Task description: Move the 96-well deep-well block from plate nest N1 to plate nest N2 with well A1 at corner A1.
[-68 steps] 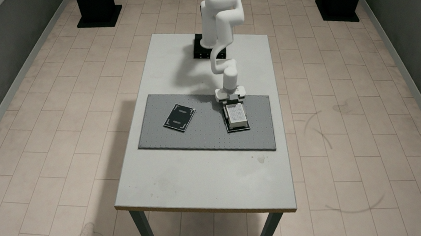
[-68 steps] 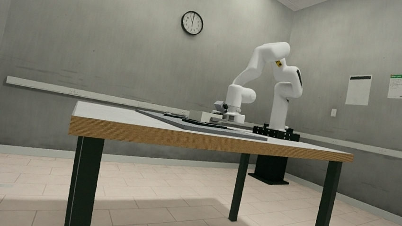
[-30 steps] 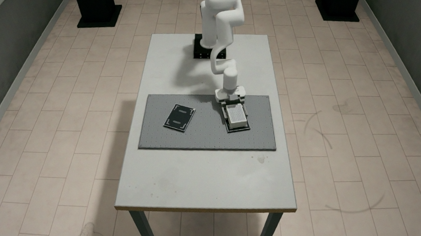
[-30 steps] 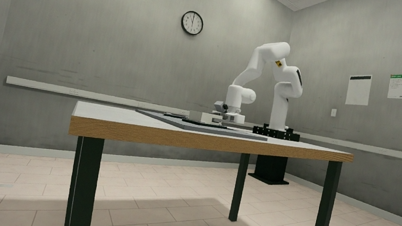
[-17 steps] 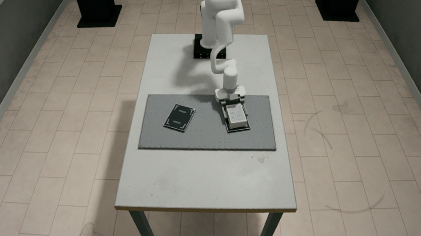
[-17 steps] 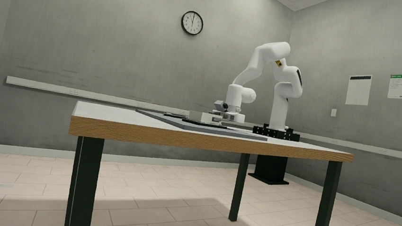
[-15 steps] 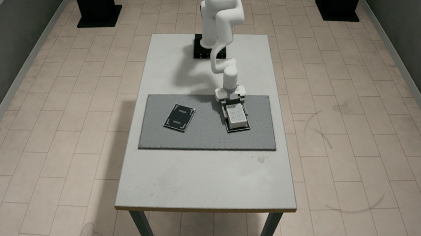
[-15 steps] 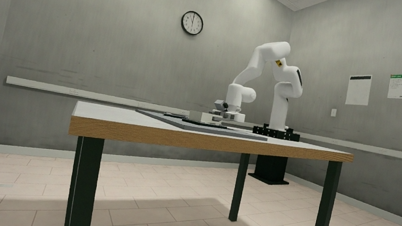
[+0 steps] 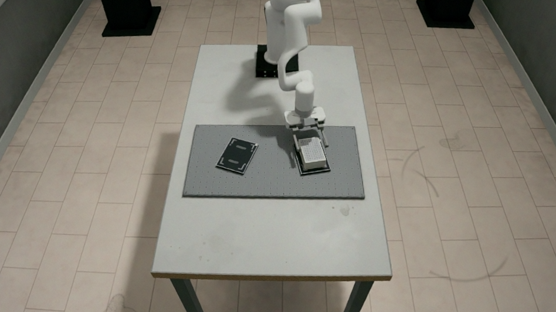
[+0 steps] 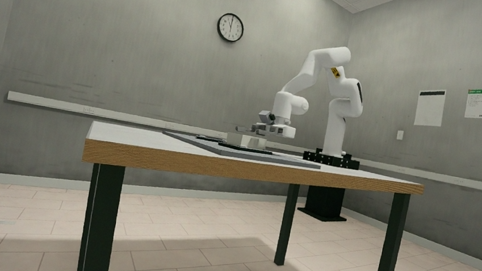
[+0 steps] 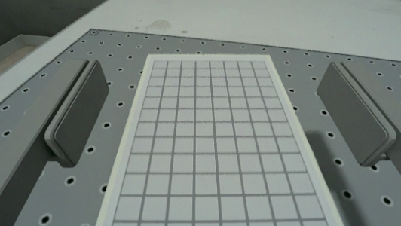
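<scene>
Right now the white 96-well deep-well block is 1 cm ahead of my hand and 4 cm below it. The rest, counted from my hand: grey perforated baseplate 1 cm ahead, 15 cm to the right, 8 cm below.
</scene>
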